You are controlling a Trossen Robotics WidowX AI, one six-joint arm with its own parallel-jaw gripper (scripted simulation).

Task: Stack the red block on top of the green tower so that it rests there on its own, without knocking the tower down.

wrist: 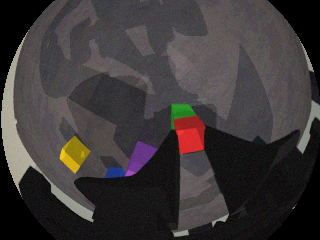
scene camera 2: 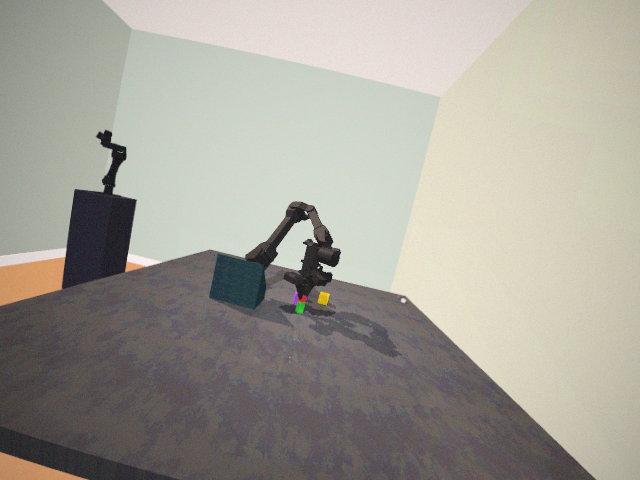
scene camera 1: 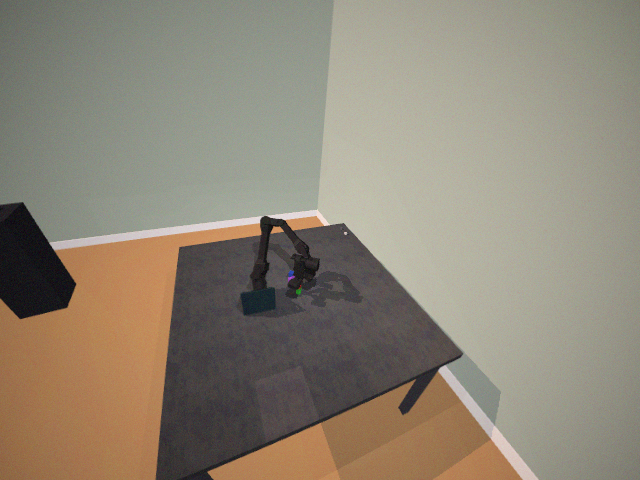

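There's a red block, and the gripper is carrying it. You can see the gripper in the wrist view too.
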